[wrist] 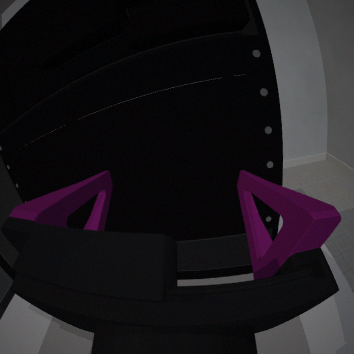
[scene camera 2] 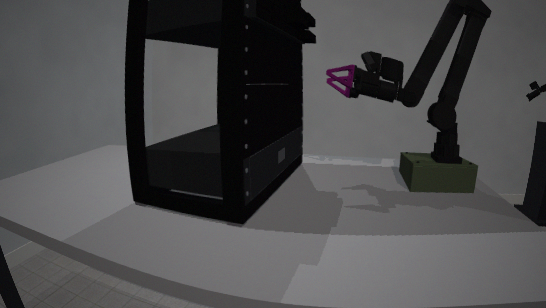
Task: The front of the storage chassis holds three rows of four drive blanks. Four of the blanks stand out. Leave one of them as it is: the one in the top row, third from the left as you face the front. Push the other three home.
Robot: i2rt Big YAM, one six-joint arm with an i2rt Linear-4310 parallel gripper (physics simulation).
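Places are measured from the arm's base along level axes (x ahead, y left, z up), in centimetres.
Where they show: gripper, fingertip midpoint: (wrist: pixel 174 177) (scene camera 2: pixel 326 76); arm's base at its link origin: (scene camera 2: pixel 445 160).
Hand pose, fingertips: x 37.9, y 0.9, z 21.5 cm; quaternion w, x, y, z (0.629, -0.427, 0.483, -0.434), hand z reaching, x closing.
Observation:
Each offset is from my fingertips to the top centre of the thing. "*": to the spot under its first point. Level surfaces: height alone.
The storage chassis (scene camera 2: pixel 272 14) (wrist: pixel 187 22) is a very dark box high in the rack, partly cut off by the top of both views. Dark pieces @[dx +10.4, dy -2.9, dz +13.8 cm] (scene camera 2: pixel 309 35) jut out from its front at the right in the scene view. It is too dark to tell single drive blanks, their rows or which stand out. My gripper (scene camera 2: pixel 328 76) (wrist: pixel 174 177) has magenta fingers, wide open and empty. It hangs in the air in front of the rack, lower than the chassis and apart from it, with its fingers toward the dark rack front.
The black rack (scene camera 2: pixel 232 150) (wrist: pixel 272 145) stands on the grey table @[dz -28.9 cm] (scene camera 2: pixel 190 250). A dark panel with a light label @[* dx +8.9, dy +13.8, dz -20.0 cm] (scene camera 2: pixel 281 154) fills its lowest bay. The arm stands on a green block (scene camera 2: pixel 442 177). A dark stand (scene camera 2: pixel 537 170) is at the right edge.

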